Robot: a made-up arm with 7 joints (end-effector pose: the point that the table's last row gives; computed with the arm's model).
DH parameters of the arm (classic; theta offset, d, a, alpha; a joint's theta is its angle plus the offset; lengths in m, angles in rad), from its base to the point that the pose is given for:
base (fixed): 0 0 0 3.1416
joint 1: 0 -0.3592 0 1.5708
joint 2: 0 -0.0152 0 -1.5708
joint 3: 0 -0.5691 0 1.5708
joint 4: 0 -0.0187 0 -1.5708
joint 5: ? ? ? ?
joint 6: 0 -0.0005 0 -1.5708
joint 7: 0 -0.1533 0 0
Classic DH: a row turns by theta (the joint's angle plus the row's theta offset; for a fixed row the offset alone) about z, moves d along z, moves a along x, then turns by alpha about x.
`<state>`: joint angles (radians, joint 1 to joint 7).
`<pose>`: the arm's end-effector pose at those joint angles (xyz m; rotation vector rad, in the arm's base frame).
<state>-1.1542 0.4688 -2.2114 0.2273 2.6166 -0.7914 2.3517</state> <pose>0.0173 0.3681 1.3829 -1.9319 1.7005 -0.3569</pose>
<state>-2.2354 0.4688 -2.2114 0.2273 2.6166 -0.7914 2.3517</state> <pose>-0.3167 0.1884 1.3829 -2.4938 0.4568 0.0654</pose>
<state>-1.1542 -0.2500 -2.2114 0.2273 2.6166 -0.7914 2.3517</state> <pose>-0.2898 -0.3261 1.3559 -1.3264 1.3948 -0.0540</pose>
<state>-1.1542 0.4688 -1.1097 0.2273 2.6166 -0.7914 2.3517</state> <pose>0.0430 0.5691 1.2845 -0.8590 2.1983 -1.2440</pose>
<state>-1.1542 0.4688 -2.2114 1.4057 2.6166 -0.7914 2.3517</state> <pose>-0.3884 0.1058 1.0221 -1.3955 0.5989 -0.7281</pose>
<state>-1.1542 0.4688 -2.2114 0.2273 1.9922 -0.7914 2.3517</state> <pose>0.0771 0.3407 1.3959 -2.4397 1.1763 0.0673</pose>
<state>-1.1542 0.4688 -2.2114 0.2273 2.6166 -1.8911 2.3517</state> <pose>-0.0029 0.2867 1.2464 -1.2343 0.8593 -0.1838</pose>
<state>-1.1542 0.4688 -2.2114 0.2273 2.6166 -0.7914 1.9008</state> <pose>0.0173 0.3681 1.3829 -2.3061 1.2488 -0.5193</pose>
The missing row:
joint 5: 0 -0.4266 0 1.5708
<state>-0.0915 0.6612 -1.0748 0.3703 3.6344 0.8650 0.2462</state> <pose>0.6726 0.1478 1.2170 0.6678 -2.9527 -0.2857</pose>
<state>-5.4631 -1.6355 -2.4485 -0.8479 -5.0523 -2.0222 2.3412</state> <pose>-0.7468 0.3714 0.4691 -0.9115 -0.1690 -0.4318</pose>
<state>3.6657 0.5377 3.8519 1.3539 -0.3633 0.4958 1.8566</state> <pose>-0.1292 -0.3259 1.1153 0.9966 -2.1538 -1.8976</pose>
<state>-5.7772 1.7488 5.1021 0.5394 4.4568 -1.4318 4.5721</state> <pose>0.8446 -0.2787 -0.0552 -0.1769 0.1618 -1.6815</pose>
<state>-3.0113 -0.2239 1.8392 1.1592 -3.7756 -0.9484 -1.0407</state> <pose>0.2985 0.4898 1.0076 1.2193 0.3374 -0.0847</pose>
